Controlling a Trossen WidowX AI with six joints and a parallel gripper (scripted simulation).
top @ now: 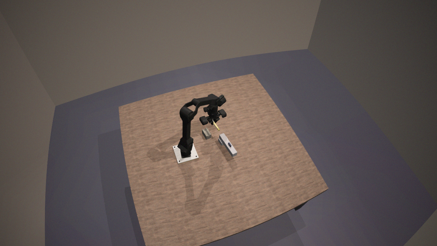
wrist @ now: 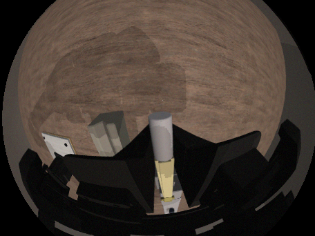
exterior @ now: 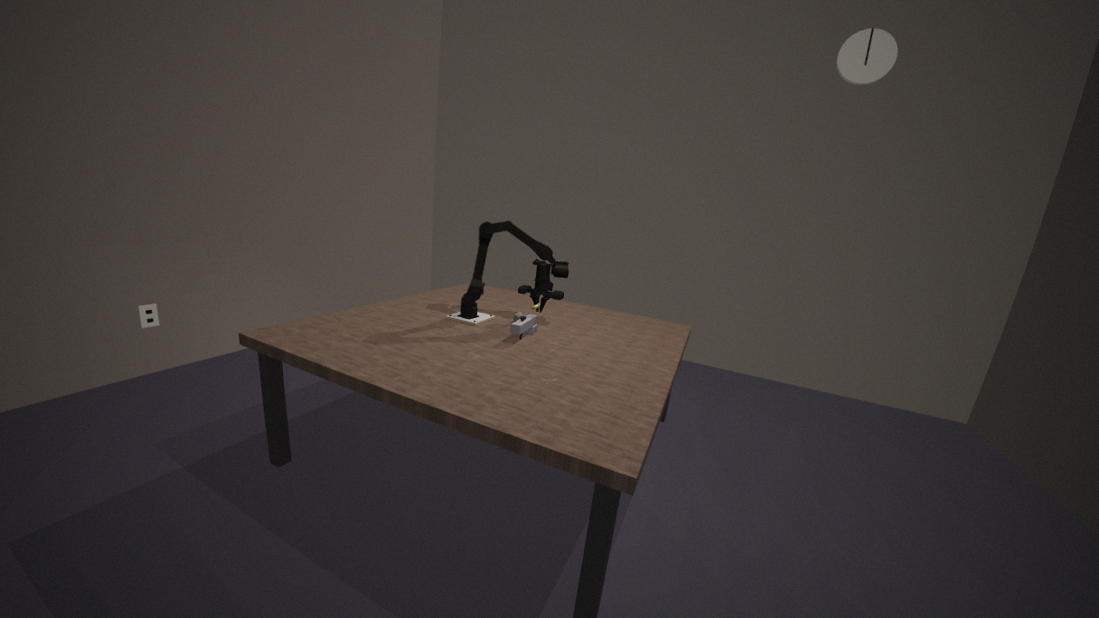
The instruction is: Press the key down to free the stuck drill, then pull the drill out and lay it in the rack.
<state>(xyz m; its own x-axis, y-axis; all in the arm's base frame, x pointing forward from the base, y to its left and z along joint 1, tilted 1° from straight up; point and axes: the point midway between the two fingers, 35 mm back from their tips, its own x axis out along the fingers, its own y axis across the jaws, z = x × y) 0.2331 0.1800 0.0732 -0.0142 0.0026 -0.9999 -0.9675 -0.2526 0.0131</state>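
Now: gripper tip 40 mm to the left of the yellow drill, 30 mm below it and 10 mm short of it. The rest, counted from my gripper tip: pale grey sleeve (190 mm to the right, 60 mm ahead, 10 mm below); then dark key (210 mm to the right, 70 mm ahead); then grey rack (60 mm behind, 50 mm to the right, 30 mm below).
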